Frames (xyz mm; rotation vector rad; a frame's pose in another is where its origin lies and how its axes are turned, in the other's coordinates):
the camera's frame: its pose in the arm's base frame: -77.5 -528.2 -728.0 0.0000 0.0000 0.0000
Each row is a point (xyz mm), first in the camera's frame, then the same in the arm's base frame.
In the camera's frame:
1: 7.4 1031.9 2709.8
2: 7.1 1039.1 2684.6
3: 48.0 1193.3 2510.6
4: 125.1 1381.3 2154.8
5: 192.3 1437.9 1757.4
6: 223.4 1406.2 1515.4
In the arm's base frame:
1: -70.1 503.7 1981.8
2: -70.4 510.9 1956.6
3: -29.5 665.1 1782.6
4: 47.6 853.1 1426.8
5: 114.8 909.7 1029.4
6: 145.9 878.0 787.4

